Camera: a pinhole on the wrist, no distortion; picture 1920 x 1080 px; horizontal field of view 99.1 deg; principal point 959.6 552.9 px. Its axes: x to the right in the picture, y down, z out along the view. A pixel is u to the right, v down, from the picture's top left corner.
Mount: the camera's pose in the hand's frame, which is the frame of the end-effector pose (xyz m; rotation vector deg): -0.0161 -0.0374 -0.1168 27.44 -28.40 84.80
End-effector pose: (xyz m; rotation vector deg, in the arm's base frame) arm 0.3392 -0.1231 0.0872 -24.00 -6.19 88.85
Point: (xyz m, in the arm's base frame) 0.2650 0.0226 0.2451
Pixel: 1801 98
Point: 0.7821 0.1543 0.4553
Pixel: 692 208
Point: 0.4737 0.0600 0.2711
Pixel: 1067 110
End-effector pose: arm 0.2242 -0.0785 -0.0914 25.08 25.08 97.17
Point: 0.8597 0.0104 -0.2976
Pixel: 480 532
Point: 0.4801 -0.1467 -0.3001
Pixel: 259 897
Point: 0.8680 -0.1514 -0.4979
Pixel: 104 804
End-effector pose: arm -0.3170 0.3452 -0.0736 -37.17 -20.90 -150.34
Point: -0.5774 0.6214 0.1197
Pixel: 816 48
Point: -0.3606 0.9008 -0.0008
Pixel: 710 667
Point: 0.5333 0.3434 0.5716
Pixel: outside the picture
